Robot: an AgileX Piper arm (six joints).
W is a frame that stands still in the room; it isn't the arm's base.
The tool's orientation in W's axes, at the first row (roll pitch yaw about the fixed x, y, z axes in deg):
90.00, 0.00, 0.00
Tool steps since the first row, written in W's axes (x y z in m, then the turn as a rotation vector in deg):
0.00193, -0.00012, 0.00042, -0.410, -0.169, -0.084
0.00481, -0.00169, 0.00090, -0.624, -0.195, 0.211
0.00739, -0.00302, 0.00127, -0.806, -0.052, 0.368
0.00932, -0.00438, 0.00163, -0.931, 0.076, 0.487
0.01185, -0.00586, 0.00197, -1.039, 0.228, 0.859
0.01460, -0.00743, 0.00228, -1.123, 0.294, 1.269
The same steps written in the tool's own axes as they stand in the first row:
0.00193, 0.00042, 0.00012, -0.410, -0.084, 0.169
0.00481, 0.00090, 0.00169, -0.624, 0.211, 0.195
0.00739, 0.00127, 0.00302, -0.806, 0.368, 0.052
0.00932, 0.00163, 0.00438, -0.931, 0.487, -0.076
0.01185, 0.00197, 0.00586, -1.039, 0.859, -0.228
0.01460, 0.00228, 0.00743, -1.123, 1.269, -0.294

